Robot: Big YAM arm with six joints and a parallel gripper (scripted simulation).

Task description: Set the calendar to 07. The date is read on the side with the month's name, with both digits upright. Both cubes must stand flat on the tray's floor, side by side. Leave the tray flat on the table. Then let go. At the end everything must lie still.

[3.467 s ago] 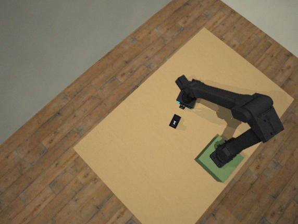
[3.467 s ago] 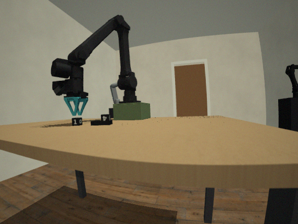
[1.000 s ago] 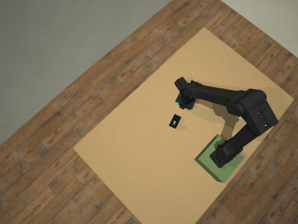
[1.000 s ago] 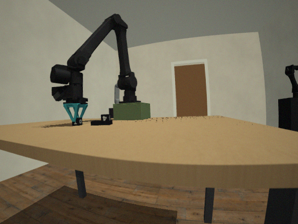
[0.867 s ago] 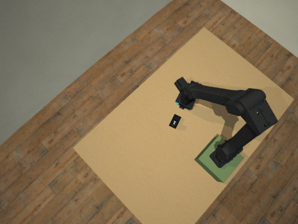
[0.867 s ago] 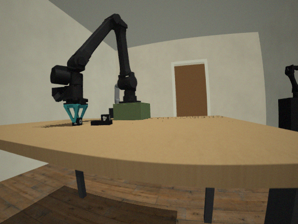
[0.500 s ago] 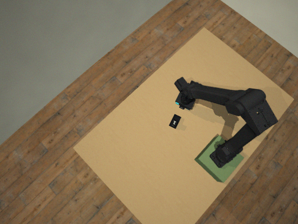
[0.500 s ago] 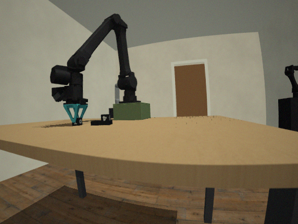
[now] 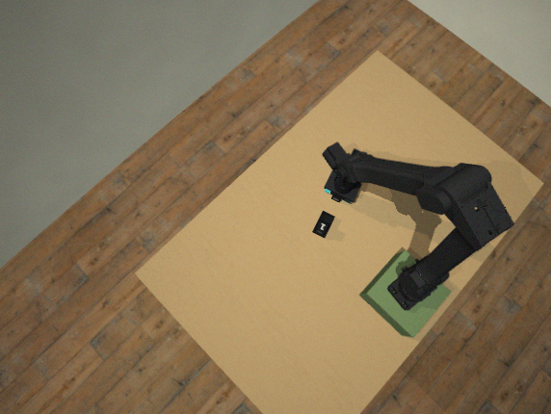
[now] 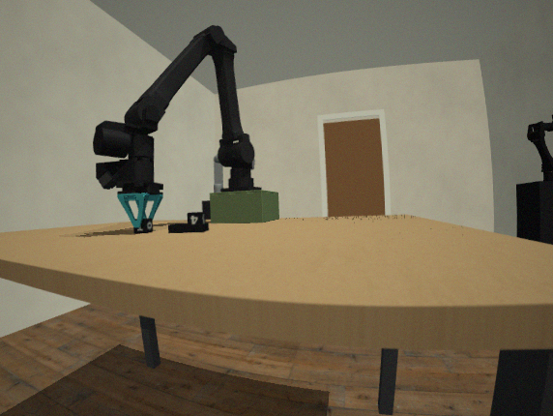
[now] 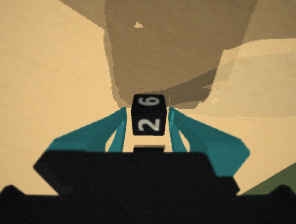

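The digit cube lies 1 cm below my hand. From my hand the other things lie so: black calendar tray 10 cm to the left, 5 cm behind, 1 cm below.
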